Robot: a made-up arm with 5 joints.
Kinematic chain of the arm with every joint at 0, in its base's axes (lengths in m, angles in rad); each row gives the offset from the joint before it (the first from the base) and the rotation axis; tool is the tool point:
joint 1: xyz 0 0 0.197 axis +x
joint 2: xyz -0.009 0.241 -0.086 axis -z
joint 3: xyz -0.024 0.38 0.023 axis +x
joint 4: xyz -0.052 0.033 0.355 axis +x
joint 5: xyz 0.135 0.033 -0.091 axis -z
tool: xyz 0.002 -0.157 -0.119
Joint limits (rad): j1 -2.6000..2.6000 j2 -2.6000..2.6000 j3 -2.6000..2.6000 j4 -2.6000..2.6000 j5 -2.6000..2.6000
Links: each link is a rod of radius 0.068 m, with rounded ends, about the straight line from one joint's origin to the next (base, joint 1, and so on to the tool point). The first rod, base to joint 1, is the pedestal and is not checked.
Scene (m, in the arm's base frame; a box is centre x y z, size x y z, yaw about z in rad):
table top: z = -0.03
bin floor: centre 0 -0.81 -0.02 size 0.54 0.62 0.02 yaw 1.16
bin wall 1: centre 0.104 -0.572 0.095 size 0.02 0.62 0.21 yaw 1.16
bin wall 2: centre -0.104 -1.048 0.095 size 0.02 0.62 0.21 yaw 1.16
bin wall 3: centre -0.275 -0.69 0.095 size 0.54 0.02 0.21 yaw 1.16
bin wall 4: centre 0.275 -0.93 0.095 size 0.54 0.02 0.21 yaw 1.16
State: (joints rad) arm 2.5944 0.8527 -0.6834 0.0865 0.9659
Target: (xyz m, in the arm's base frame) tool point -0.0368 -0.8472 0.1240
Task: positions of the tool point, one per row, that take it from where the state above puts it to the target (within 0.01 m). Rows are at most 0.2 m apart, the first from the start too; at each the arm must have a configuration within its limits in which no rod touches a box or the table.
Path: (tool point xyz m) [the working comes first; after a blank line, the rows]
Joints at the target: 2.6000 0.0838 0.2713 1.7789 2.2423
Straight joint move there: clear.

1: 0.2752 -0.6032 0.5347
2: 0.2491 -0.7050 0.5590
3: 0.1976 -0.8164 0.5219
4: 0.1194 -0.8979 0.4223
5: 0.0320 -0.9137 0.2782
6: -0.0368 -0.8472 0.1240

